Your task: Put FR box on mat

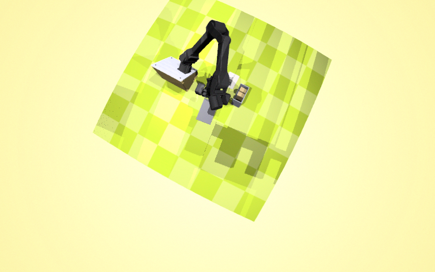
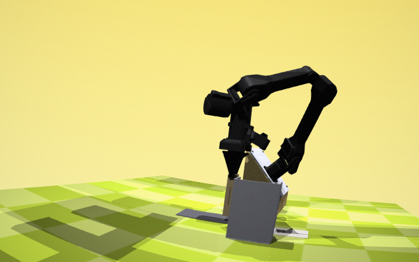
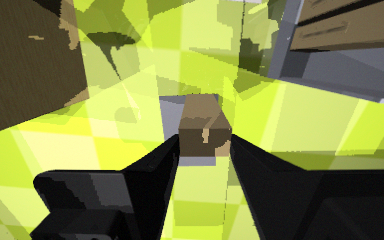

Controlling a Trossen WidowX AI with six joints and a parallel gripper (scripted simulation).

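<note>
Now: gripper tip 70 mm to the left of the grey mat and 130 mm above it. From my gripper tip the other things lie so: thin white slab: 10 mm ahead, 190 mm to the left, 130 mm below.
</note>
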